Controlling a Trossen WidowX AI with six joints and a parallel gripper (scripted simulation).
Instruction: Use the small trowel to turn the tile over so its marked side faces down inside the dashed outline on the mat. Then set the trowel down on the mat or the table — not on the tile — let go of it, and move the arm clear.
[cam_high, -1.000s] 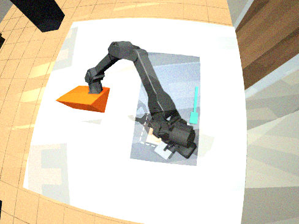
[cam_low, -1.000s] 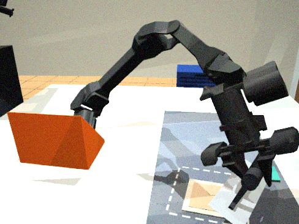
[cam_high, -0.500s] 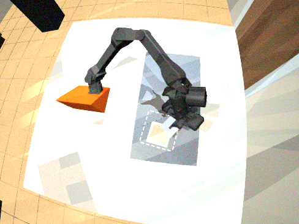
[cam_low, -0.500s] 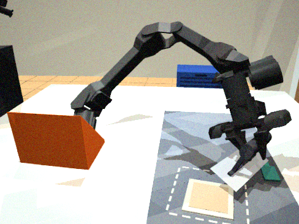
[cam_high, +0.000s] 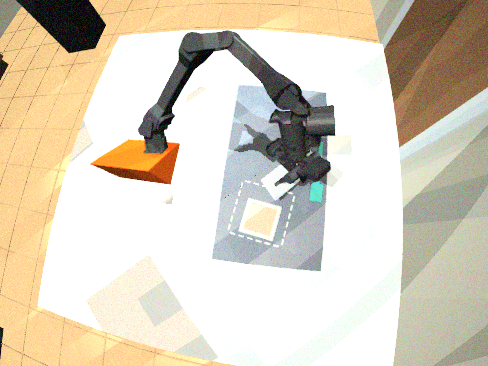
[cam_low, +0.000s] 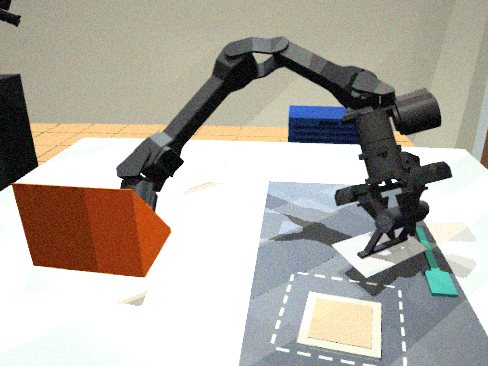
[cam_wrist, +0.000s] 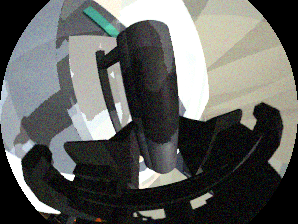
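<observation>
My gripper tip is 2 cm to the right of the small trowel and 2 cm past it. Also, from my gripper tip: tile 11 cm to the right, 11 cm behind, 7 cm below; then teal flat tool 7 cm below, 7 cm ahead, 3 cm to the left; then grey mat 10 cm below, 6 cm to the left, 6 cm behind.
</observation>
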